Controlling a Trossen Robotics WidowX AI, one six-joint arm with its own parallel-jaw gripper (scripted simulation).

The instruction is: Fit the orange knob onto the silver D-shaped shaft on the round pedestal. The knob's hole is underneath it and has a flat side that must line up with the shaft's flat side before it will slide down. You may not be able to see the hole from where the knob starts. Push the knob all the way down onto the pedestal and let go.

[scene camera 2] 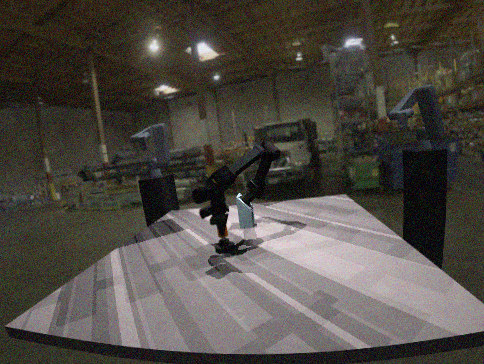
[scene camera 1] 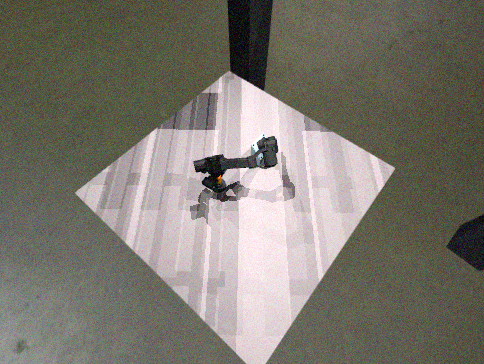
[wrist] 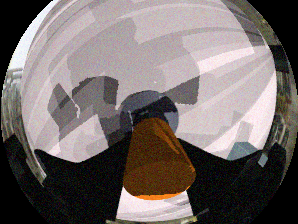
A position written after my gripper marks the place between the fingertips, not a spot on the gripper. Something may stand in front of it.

My gripper [wrist: 153, 142] carries an orange knob [wrist: 157, 167]. Also in view: a dark round pedestal [wrist: 146, 104].
